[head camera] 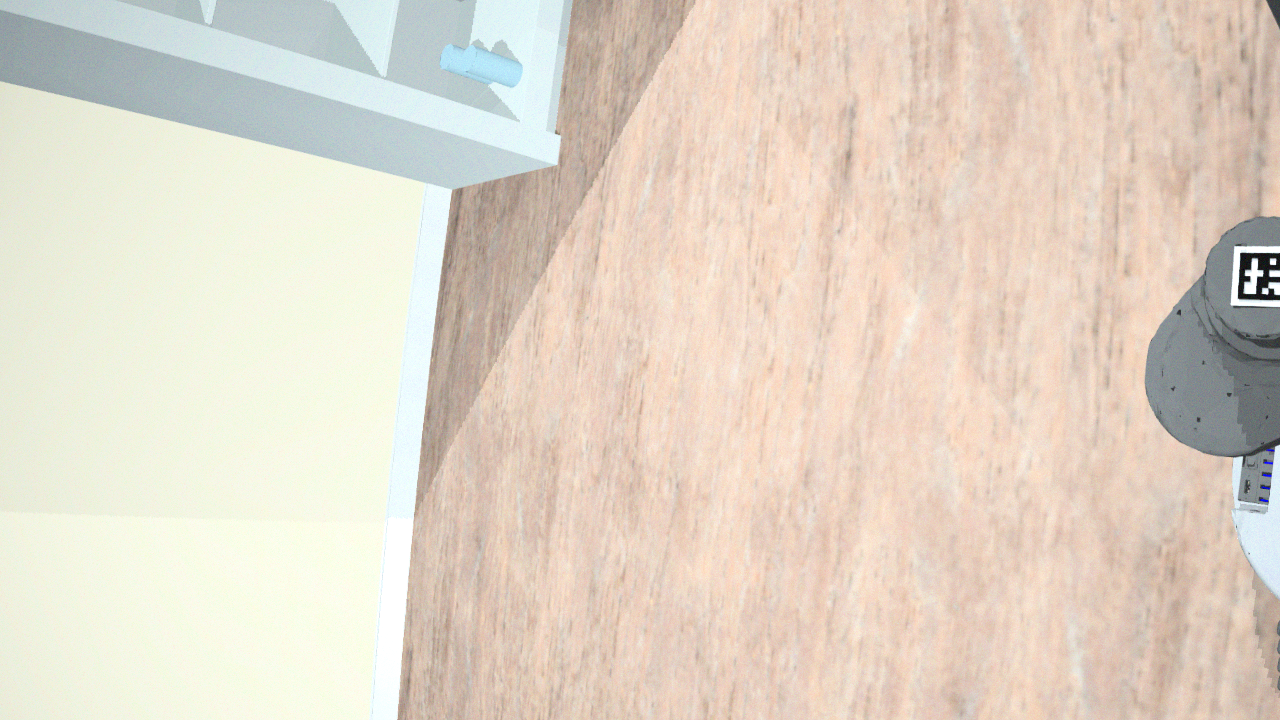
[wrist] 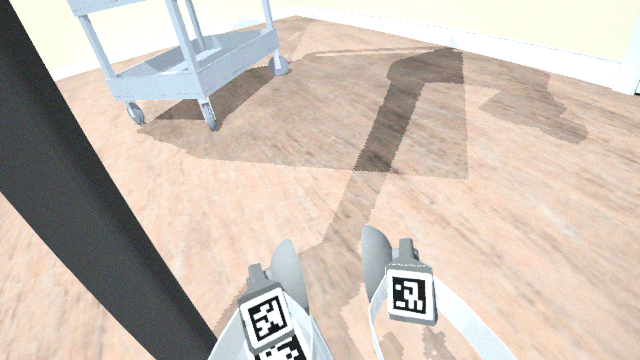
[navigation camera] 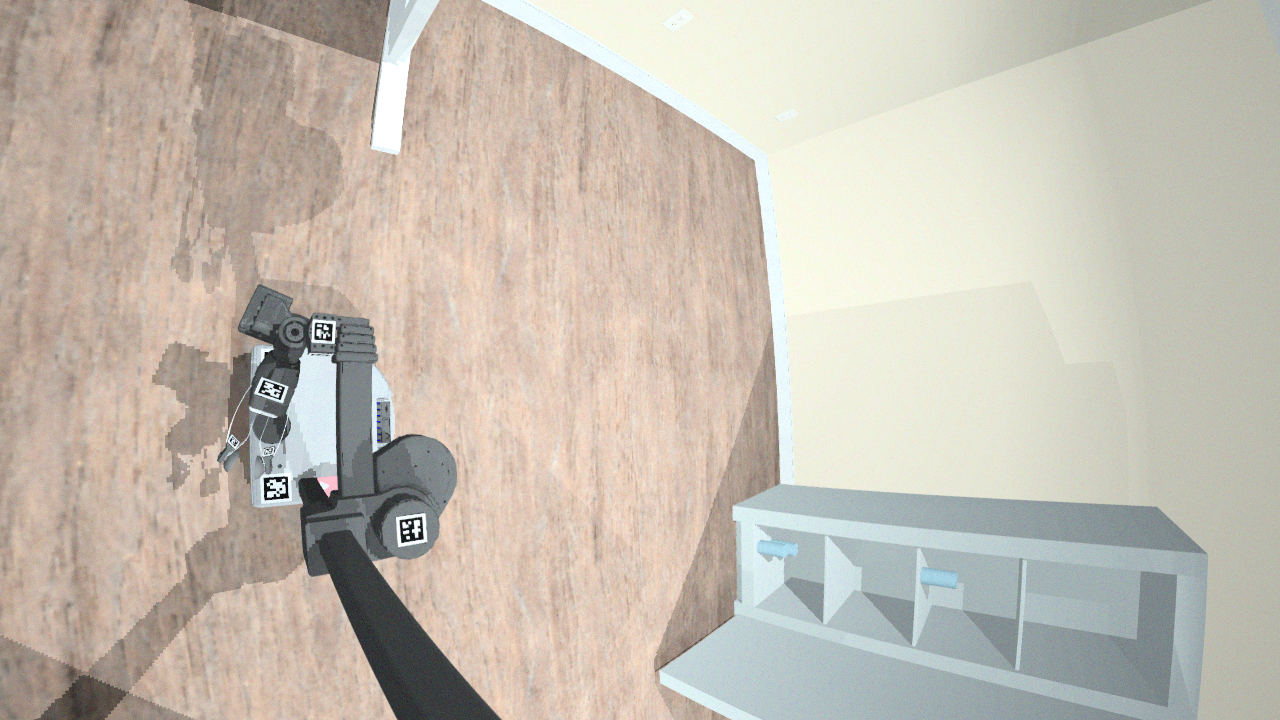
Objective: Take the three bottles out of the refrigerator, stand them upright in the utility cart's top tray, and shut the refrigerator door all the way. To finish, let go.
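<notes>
The refrigerator (head camera: 268, 129) (navigation camera: 966, 523) stands open, turned sideways in the head and navigation views, its door (navigation camera: 805, 671) swung out. One light-blue bottle (head camera: 490, 67) (navigation camera: 775, 548) stands upright in its lowest compartment. A second blue bottle (navigation camera: 938, 577) stands on a shelf two compartments higher. A third bottle does not show. The utility cart (wrist: 155, 86) shows in part at the upper left of the wrist view; its top tray is out of view. My gripper (navigation camera: 247, 454) (wrist: 331, 257) is open and empty, held over my base, away from the refrigerator and cart.
My dark mast (navigation camera: 393, 626) (wrist: 75, 175) crosses the navigation and wrist views. My base (navigation camera: 313, 402) is below the folded wrist. A white post-like piece (navigation camera: 389, 107) stands at the navigation view's top. Walls with white baseboards (head camera: 407, 402) (navigation camera: 774, 313) edge the wood floor.
</notes>
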